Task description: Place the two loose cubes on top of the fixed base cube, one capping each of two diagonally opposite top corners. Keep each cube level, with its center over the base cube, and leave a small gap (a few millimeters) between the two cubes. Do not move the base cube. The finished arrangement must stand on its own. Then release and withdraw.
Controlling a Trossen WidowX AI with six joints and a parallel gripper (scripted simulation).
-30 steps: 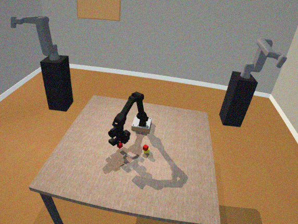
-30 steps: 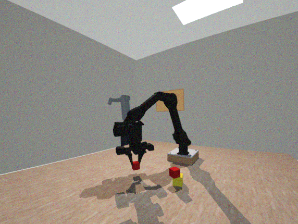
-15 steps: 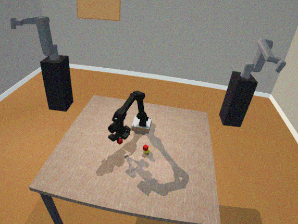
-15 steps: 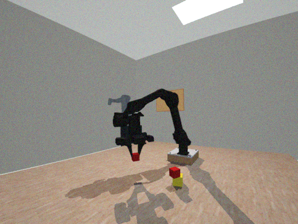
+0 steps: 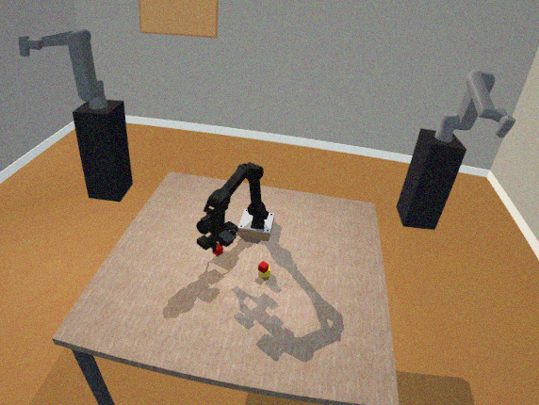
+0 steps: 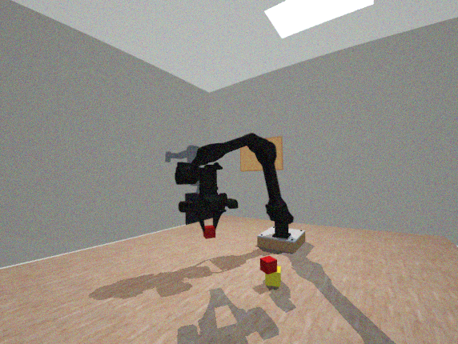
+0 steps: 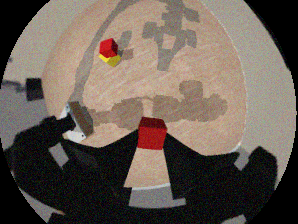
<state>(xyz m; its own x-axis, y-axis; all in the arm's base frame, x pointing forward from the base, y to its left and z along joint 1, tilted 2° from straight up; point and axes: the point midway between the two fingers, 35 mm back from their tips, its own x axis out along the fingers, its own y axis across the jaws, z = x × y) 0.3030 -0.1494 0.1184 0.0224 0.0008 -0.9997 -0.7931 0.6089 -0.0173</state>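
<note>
Right now the yellow base cube is 10 mm behind my gripper tip, 210 mm to the left of it and 100 mm below it.
</note>
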